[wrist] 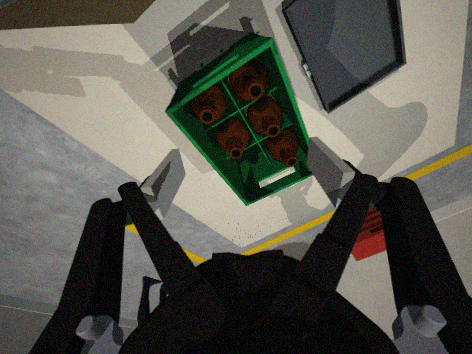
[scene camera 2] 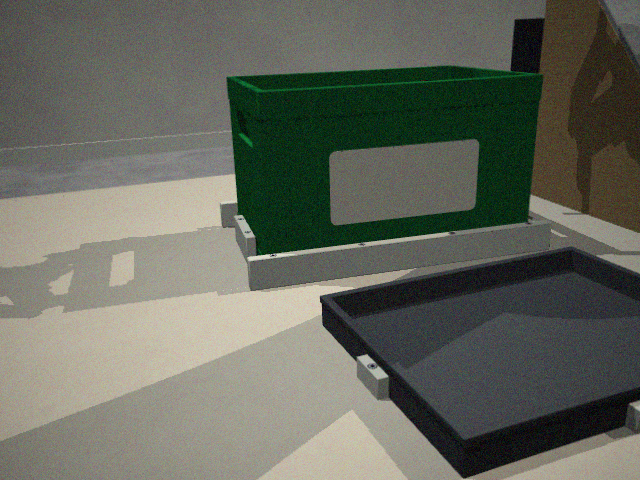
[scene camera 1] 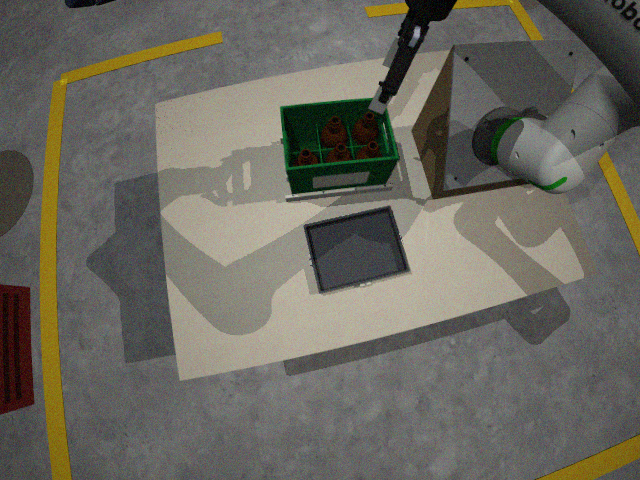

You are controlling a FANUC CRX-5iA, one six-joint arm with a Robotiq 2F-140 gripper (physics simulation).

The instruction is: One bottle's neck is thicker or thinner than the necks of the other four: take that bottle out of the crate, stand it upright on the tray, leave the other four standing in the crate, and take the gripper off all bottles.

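Places are measured from the arm's base along level axes (x ahead, y left, z up), in centimetres.
Pixels of known places: gripper, fingertip midpoint: (wrist: 243,156); arm's base, link origin: (scene camera 1: 497,136).
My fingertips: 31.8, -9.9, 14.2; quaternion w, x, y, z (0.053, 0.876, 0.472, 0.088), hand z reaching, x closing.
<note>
Ahead of a thing's pixels: the offset from my fingertips to its top centre, as dx, dy, dz. "spot": to the spot under its first point.
The green crate {+8.6, -1.2, -14.1} (scene camera 1: 382,175) (scene camera 2: 289,180) (wrist: 224,71) holds five brown bottles, all upright. On the tray side stand a bottle {+17.7, +2.1, -15.3} (scene camera 1: 306,157) (wrist: 283,146), a middle bottle {+8.8, +2.9, -15.3} (scene camera 1: 340,153) (wrist: 265,117) and a bottle nearest the robot base (scene camera 1: 370,150) (wrist: 248,82). On the far side stand a bottle {+7.9, -5.3, -15.3} (scene camera 1: 334,133) (wrist: 233,137) and a bottle {-1.1, -4.4, -15.3} (scene camera 1: 366,129) (wrist: 207,105). I cannot tell which neck differs. The dark tray {spot: +11.2, +29.6, -31.1} (scene camera 1: 356,263) (scene camera 2: 516,361) (wrist: 365,50) bears no bottle. My gripper (wrist: 243,156) is open above the crate, holding nothing; it overlaps the crate's back right corner in scene camera 1.
The sixth crate compartment, at the back left in scene camera 1, is empty. A light rail {+10.0, +8.6, -28.6} (scene camera 2: 403,255) runs along the crate's foot. The robot's pedestal (scene camera 1: 496,103) stands right of the crate. Small blocks {spot: +23.6, +26.1, -30.3} (scene camera 2: 372,376) hold the tray's edge.
</note>
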